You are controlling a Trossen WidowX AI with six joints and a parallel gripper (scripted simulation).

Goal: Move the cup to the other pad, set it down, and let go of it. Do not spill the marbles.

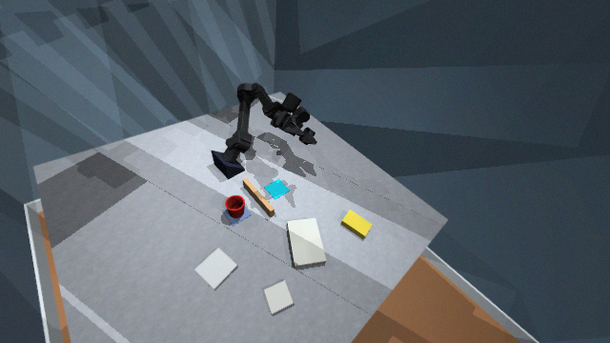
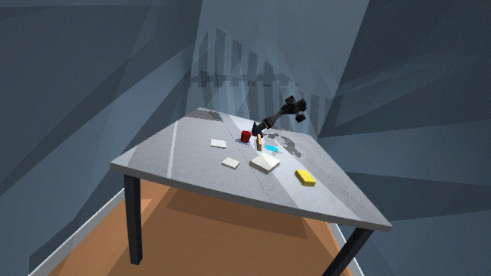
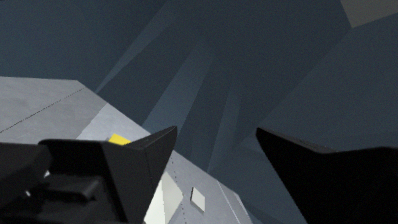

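Now: gripper tip 6 cm past the cup, 28 cm to the left of it and 30 cm above it. Round my gripper tip: wooden bar (7 cm behind, 18 cm to the right, 32 cm below); green marble (4 cm behind, 28 cm to the right, 32 cm below); white slab (20 cm ahead, 11 cm to the right, 32 cm below).
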